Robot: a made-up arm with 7 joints. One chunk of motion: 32 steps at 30 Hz.
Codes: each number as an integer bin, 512 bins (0 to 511) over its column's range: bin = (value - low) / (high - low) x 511, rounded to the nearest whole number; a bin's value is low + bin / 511 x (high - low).
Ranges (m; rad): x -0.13..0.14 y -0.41..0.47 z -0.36..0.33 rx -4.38..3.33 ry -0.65..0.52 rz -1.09..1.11
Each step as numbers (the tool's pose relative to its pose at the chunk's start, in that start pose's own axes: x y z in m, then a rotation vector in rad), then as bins.
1 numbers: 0.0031 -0.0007 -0.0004 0.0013 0.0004 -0.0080
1 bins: 252 238 266 290 284 251
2 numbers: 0.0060 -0.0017 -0.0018 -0.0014 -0.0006 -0.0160
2 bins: 257 237 265 290 284 249
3 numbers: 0.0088 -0.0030 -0.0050 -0.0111 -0.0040 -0.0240
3 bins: 263 236 263 290 282 248
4 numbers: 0.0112 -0.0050 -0.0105 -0.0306 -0.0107 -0.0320
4 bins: 267 235 259 288 279 246
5 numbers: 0.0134 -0.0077 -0.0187 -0.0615 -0.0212 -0.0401
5 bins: 271 234 253 286 275 244
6 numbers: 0.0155 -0.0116 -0.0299 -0.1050 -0.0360 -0.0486
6 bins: 275 231 244 283 268 242
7 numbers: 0.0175 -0.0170 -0.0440 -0.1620 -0.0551 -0.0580
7 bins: 279 228 234 280 260 240
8 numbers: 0.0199 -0.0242 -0.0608 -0.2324 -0.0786 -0.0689
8 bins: 284 224 222 275 250 237
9 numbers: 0.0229 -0.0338 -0.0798 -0.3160 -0.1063 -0.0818
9 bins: 289 218 208 269 237 234
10 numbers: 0.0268 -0.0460 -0.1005 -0.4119 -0.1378 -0.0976
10 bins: 297 211 192 263 224 231
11 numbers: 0.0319 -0.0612 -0.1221 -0.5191 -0.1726 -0.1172
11 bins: 306 203 176 256 209 226
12 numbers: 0.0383 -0.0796 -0.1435 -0.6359 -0.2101 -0.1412
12 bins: 319 192 160 248 192 220
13 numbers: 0.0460 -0.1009 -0.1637 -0.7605 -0.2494 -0.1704
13 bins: 333 179 145 240 175 214
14 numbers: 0.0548 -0.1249 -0.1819 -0.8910 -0.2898 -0.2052
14 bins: 350 166 132 231 157 206
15 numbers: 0.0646 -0.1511 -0.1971 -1.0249 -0.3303 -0.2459
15 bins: 368 150 121 222 140 196
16 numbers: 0.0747 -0.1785 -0.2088 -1.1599 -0.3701 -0.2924
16 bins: 387 134 112 213 122 185
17 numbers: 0.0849 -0.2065 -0.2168 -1.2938 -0.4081 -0.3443
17 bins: 407 118 106 205 106 173
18 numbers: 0.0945 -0.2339 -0.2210 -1.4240 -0.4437 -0.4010
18 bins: 425 102 103 196 90 160
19 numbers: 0.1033 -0.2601 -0.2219 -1.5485 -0.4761 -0.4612
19 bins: 442 87 102 188 76 146
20 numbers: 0.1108 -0.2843 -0.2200 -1.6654 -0.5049 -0.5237
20 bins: 456 73 104 180 63 132
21 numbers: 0.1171 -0.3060 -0.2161 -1.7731 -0.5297 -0.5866
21 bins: 468 60 107 173 53 117
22 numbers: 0.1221 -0.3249 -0.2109 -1.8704 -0.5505 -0.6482
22 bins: 477 49 110 166 43 103
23 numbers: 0.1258 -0.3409 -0.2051 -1.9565 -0.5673 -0.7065
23 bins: 484 40 115 161 36 89
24 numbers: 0.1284 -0.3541 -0.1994 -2.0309 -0.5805 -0.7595
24 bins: 489 32 119 156 30 77
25 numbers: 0.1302 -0.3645 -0.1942 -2.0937 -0.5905 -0.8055
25 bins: 492 26 123 152 26 66
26 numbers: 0.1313 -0.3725 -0.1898 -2.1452 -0.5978 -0.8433
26 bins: 495 22 126 148 23 57
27 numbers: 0.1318 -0.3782 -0.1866 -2.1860 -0.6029 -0.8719
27 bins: 495 18 128 145 21 51
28 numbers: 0.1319 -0.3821 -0.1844 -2.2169 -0.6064 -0.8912
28 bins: 496 16 130 143 19 46
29 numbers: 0.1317 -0.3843 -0.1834 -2.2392 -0.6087 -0.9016
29 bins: 495 15 131 142 18 44
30 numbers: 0.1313 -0.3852 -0.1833 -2.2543 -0.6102 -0.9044
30 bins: 495 14 131 141 17 43
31 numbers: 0.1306 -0.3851 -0.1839 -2.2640 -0.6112 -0.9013
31 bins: 493 14 130 140 17 44
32 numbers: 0.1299 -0.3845 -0.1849 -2.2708 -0.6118 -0.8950
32 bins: 492 15 130 140 17 45
